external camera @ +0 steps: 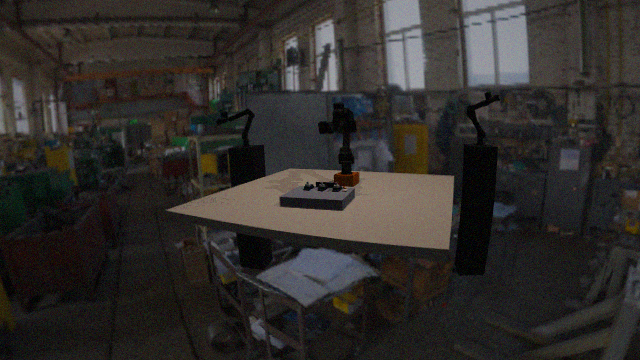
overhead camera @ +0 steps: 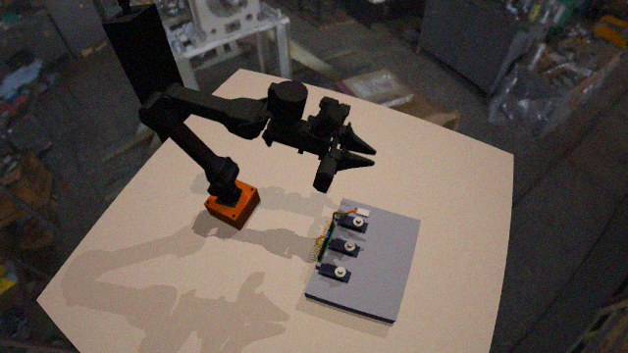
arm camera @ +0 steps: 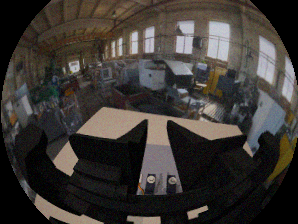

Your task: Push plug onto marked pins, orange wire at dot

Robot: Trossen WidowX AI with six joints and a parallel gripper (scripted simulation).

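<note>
Now: gripper tip 80 mm past the blue band, 60 mm to the left of it and 260 mm above it. Round my gripper tip: grey holder 80 mm ahead, 90 mm to the right, 310 mm below.
</note>
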